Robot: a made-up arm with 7 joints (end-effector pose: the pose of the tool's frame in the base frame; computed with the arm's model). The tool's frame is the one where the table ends. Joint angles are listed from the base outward.
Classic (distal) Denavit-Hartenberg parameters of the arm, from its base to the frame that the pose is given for. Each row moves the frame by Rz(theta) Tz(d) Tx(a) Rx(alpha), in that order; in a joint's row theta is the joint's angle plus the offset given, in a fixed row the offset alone. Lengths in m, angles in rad.
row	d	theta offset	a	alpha
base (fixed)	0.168	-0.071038	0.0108	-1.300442
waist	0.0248	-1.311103	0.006	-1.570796
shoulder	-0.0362	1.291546	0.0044	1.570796
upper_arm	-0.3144	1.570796	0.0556	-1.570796
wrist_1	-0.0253	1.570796	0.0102	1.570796
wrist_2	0.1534	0	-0.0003	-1.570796
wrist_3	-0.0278	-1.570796	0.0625	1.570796
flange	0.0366	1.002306	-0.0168	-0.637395
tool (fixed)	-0.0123	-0.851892	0	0
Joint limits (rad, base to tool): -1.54..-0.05 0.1..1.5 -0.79..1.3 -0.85..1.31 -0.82..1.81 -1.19..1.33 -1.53..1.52
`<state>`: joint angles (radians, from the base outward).
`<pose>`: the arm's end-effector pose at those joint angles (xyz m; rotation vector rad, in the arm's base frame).
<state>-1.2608 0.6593 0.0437 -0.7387 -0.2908 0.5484 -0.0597</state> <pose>0.2605 -0.0087 0.2337 -0.0628 -1.5649 -0.5664</pose>
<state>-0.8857 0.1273 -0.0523 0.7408 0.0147 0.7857 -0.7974</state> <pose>0.3917 -0.0735 -0.1303 -0.5443 0.6284 -0.4497</pose>
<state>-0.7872 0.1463 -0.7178 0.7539 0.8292 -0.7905 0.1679</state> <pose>0.2323 -0.1559 -0.2114 0.2484 -0.9421 -1.3531</pose>
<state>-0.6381 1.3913 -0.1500 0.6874 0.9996 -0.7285 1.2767</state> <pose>0.2951 0.3861 0.0361 1.4777 -1.5881 -0.3718</pose>
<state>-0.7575 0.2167 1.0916 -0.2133 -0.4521 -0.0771 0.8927</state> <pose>0.2558 0.2350 0.0866 -0.7985 -1.4863 1.8110</pose>
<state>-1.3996 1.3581 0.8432 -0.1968 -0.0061 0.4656 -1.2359</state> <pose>0.0990 0.2802 0.4175 0.6835 -1.3095 -0.2561</pose>
